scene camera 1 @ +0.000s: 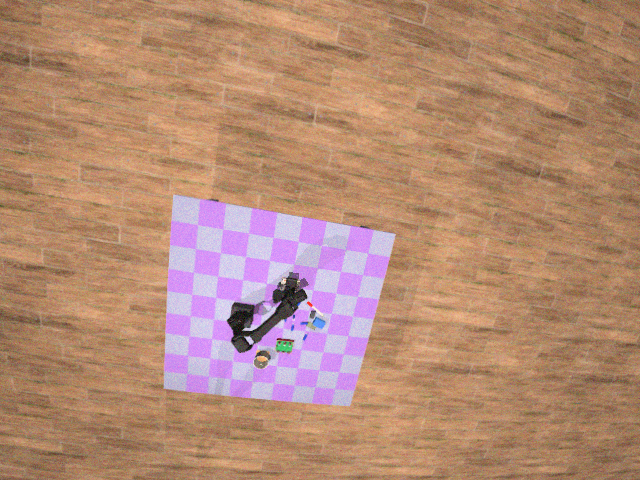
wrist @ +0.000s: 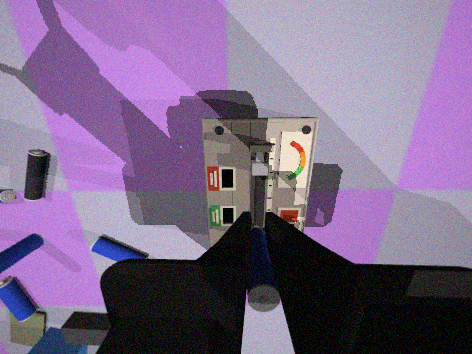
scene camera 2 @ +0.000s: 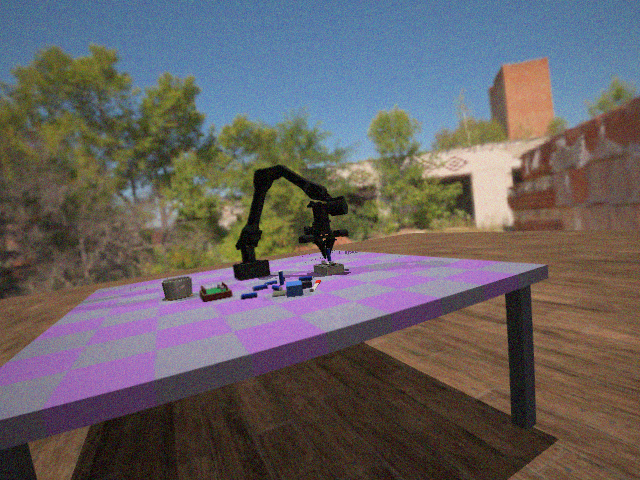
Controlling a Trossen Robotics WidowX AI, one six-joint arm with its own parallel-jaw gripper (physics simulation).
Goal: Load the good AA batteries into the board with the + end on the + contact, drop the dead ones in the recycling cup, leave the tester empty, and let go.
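Frame: origin at the arm's base, x ahead, y left, z up, level; metres.
Where they show: gripper, fingertip midpoint: (scene camera 1: 290,287) (wrist: 257,218) (scene camera 2: 327,258); arm's base at its link origin: (scene camera 1: 238,317) (scene camera 2: 249,262).
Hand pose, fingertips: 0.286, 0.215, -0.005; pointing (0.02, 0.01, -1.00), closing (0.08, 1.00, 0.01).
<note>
Things, the pixels of their top centre, and the offset from my fingertips, as dx, dy, dz.
- dark blue battery at its top centre: (wrist: 265,306) +0.017, -0.002, +0.041
- beige tester at its top centre: (wrist: 259,207) (scene camera 2: 327,261) (scene camera 1: 289,286) -0.002, +0.003, -0.010
- green board at its top centre: (scene camera 2: 214,284) (scene camera 1: 284,348) +0.001, -0.427, -0.015
- round cup at its top centre: (scene camera 2: 176,279) (scene camera 1: 260,362) -0.136, -0.525, +0.007
- blue block at its top centre: (scene camera 2: 293,283) (scene camera 1: 319,324) +0.206, -0.241, -0.023
- dark block at its top centre: (wrist: 85,337) +0.159, -0.189, -0.036
- olive block at its top centre: (wrist: 26,329) +0.163, -0.274, -0.051
- red-and-white stick at its top centre: (scene camera 2: 315,283) (scene camera 1: 315,309) +0.173, -0.154, -0.045
My gripper (scene camera 2: 326,257) (wrist: 257,218) is shut on a dark blue battery (wrist: 260,265), low above the tester. The battery's silver end faces the wrist camera; its lower end is hidden by the fingers. The beige tester (scene camera 2: 329,269) (wrist: 227,150) has a dark channel below the fingers, and a coloured dial. Whether the battery touches it is unclear. The green board (scene camera 1: 284,346) (scene camera 2: 216,291) stands beside the round cup (scene camera 1: 262,359) (scene camera 2: 176,288); their contents are too small to tell. Several loose batteries lie about, including a blue one (wrist: 117,249) and a dark one (wrist: 36,175); another battery (scene camera 2: 281,277) stands upright.
A blue block (scene camera 1: 318,322) (scene camera 2: 294,288) (wrist: 57,343), a dark block (wrist: 85,327) and an olive block (wrist: 28,327) sit close together among the loose batteries. A red-and-white stick (scene camera 1: 310,304) (scene camera 2: 316,284) lies near them. The arm's base (scene camera 2: 251,269) stands behind the board.
</note>
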